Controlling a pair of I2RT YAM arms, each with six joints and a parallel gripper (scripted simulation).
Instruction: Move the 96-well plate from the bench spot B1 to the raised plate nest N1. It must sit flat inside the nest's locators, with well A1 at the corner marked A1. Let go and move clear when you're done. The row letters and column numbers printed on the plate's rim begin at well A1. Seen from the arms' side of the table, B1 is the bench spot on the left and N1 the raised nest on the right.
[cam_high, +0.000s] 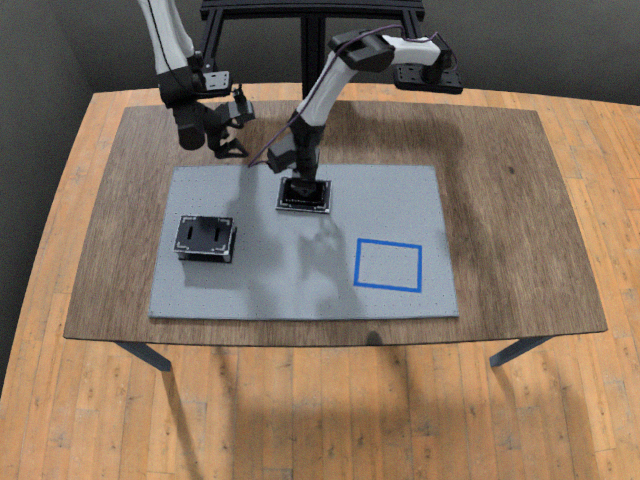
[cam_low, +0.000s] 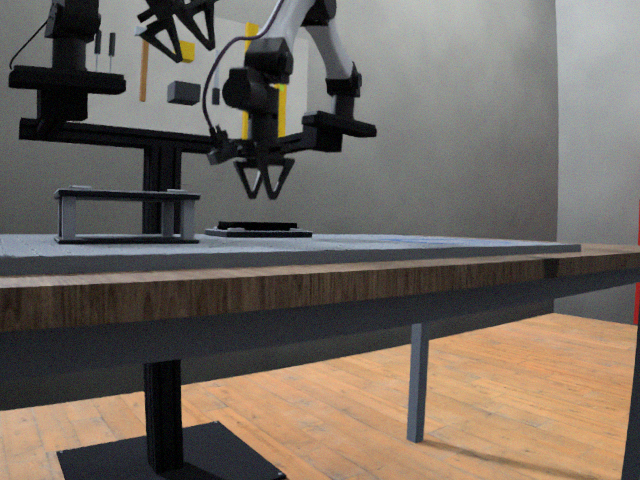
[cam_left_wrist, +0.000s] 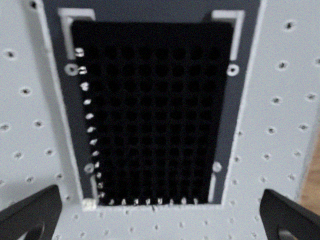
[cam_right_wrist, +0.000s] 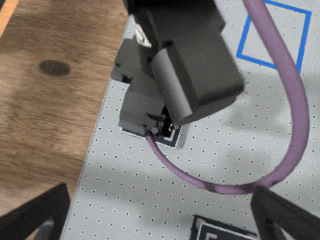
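Observation:
My right gripper is now 30 mm past the black 96-well plate, 150 mm to the right of it and 290 mm above it. The rest, counted from my right hand: white corner square (40 mm ahead, 220 mm to the left, 290 mm below); low dark fixture (30 mm behind, 150 mm to the left, 300 mm below).

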